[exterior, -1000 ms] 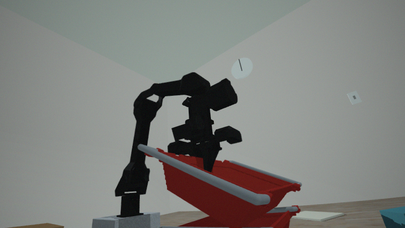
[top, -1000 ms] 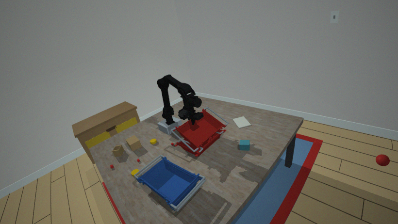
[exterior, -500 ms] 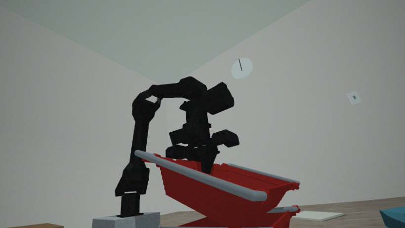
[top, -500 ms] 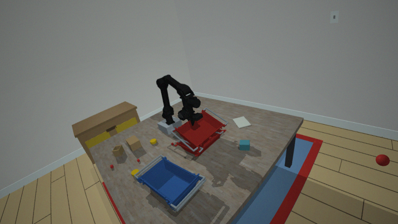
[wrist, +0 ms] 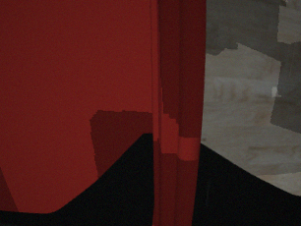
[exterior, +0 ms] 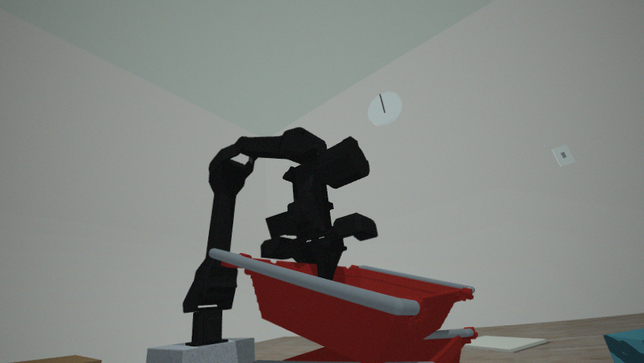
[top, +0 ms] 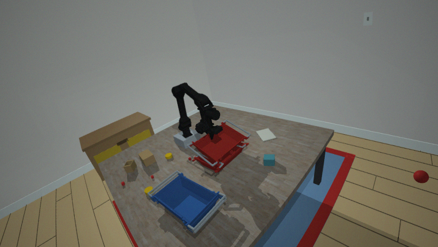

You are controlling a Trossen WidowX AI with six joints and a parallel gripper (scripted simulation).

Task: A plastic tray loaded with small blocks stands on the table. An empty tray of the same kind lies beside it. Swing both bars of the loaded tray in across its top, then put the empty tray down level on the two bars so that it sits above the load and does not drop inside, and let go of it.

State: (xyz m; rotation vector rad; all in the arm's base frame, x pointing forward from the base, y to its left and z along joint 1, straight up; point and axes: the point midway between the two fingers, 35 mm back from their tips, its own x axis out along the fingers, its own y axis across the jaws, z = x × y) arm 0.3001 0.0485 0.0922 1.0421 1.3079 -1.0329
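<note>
My gripper tip is now 8 cm short of the red tray and 2 cm to the right of it. Round my gripper tip: teal cube 31 cm ahead, 18 cm to the left, 10 cm below; then white sheet 8 cm ahead, 39 cm to the left, 12 cm below.
</note>
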